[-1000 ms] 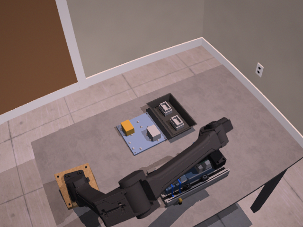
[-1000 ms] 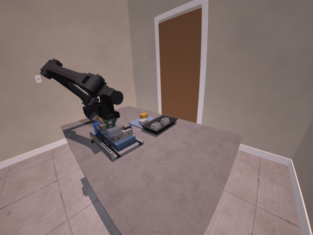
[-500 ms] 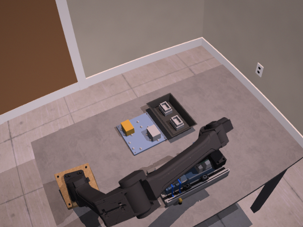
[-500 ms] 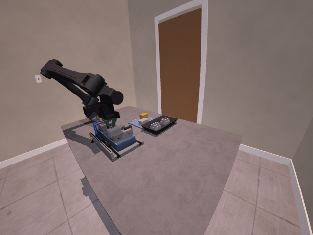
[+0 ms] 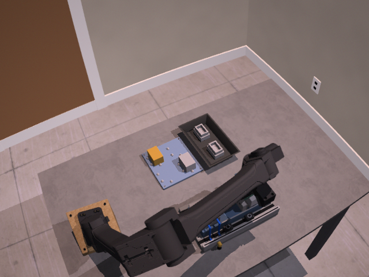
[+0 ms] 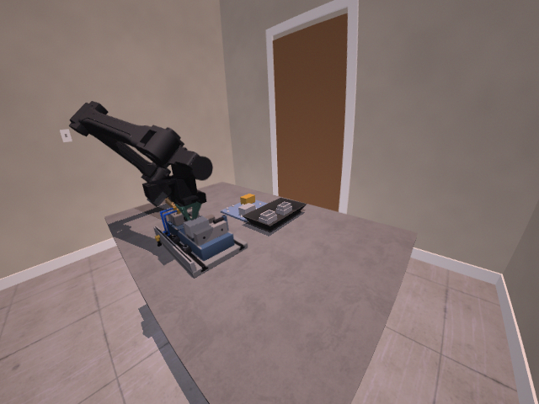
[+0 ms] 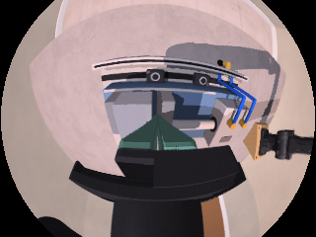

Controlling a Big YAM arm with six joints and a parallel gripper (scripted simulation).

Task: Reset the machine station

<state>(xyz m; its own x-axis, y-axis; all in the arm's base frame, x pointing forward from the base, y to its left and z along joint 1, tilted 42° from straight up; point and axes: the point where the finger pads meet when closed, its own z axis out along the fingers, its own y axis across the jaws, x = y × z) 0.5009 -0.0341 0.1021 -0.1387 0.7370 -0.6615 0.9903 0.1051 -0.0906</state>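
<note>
Right now the blue vise is 70 mm below my hand, 40 mm behind it and 20 mm to the left of it. From my hand the other things lie so: gray rail 70 mm to the right, 70 mm below, 30 mm behind; yellow brass blank 340 mm to the left, 210 mm behind, 80 mm below.
</note>
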